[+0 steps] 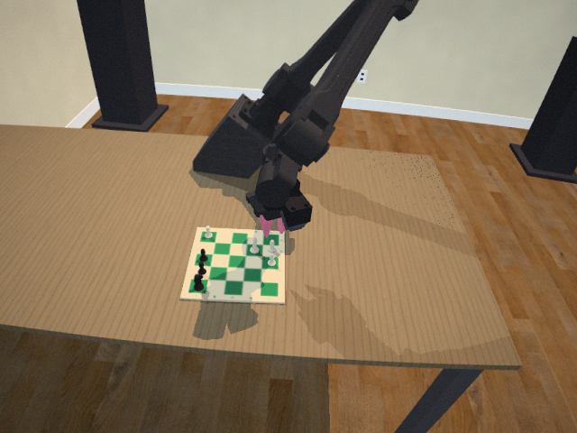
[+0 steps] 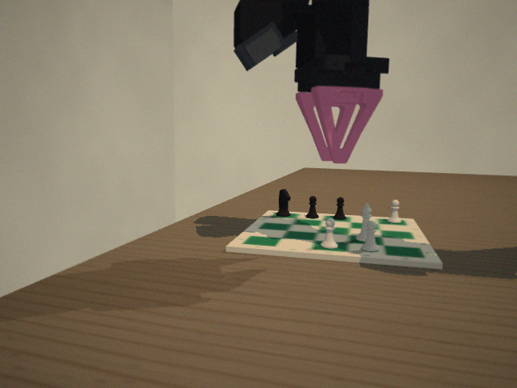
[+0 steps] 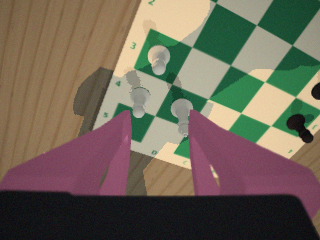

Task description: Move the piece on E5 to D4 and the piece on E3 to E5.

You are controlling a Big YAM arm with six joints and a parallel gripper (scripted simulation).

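Now: hand 3 cm past the white bishop, 5 cm to the left of it and 8 cm above it. Also, from my hand: black knight 10 cm ahead, 14 cm to the right, 8 cm below; then cream chessboard 1 cm ahead, 8 cm to the right, 10 cm below.
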